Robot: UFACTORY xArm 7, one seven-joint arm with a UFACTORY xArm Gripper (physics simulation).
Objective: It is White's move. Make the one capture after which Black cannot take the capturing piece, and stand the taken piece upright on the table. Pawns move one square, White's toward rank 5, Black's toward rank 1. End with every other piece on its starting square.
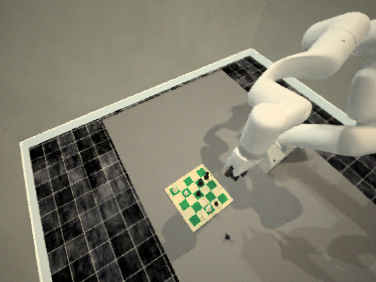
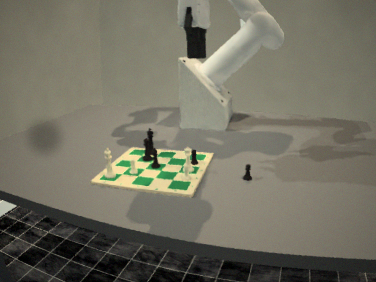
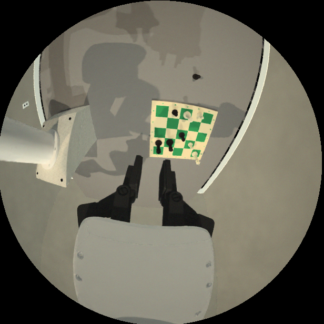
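Observation:
The board lies flat. A black pawn stands upright on the table beside it. A tall white piece stands on e3, with a small white piece on e2 and a small black piece on e4. Another black piece stands near the middle. My gripper is partly open and empty, high above the table on the robot-base side of the board.
Two tall black pieces stand close together near the board's base-side corner. A tall white piece stands at the far corner, with a white pawn near it. The robot base stands behind the board.

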